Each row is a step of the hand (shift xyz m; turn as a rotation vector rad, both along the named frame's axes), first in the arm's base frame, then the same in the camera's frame.
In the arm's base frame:
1: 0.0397 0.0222 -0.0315 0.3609 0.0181 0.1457
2: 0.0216 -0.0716 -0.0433 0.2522 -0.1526 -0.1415
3: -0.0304 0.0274 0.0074 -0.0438 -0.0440 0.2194
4: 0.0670 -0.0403 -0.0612 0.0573 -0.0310 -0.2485
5: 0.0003 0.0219 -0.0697 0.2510 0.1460 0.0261
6: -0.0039 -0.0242 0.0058 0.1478 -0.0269 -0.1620
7: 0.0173 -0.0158 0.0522 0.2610 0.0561 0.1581
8: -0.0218 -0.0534 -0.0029 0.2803 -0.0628 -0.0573
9: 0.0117 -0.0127 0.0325 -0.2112 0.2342 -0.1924
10: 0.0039 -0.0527 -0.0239 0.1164 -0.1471 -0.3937
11: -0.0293 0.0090 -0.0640 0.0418 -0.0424 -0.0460
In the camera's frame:
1: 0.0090 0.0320 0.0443 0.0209 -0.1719 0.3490
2: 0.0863 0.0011 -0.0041 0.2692 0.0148 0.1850
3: -0.0351 0.0108 -0.0195 -0.0843 -0.2054 -0.0521
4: 0.0829 0.0246 0.0488 0.1640 0.1937 0.0395
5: 0.0162 0.0710 0.0063 -0.0580 0.0083 0.2856
6: 0.0158 -0.0158 -0.0116 0.1452 0.1068 0.1277
7: -0.0075 -0.0554 0.0120 -0.0460 -0.1502 0.2675
8: 0.0387 -0.0192 -0.0383 0.1627 -0.0208 0.2427
9: -0.0020 -0.0360 0.0074 -0.1605 0.3083 -0.1251
10: 0.0561 -0.0043 -0.0142 0.3478 0.2574 0.0543
11: 0.0153 0.0643 -0.0258 0.0697 0.0141 0.0246

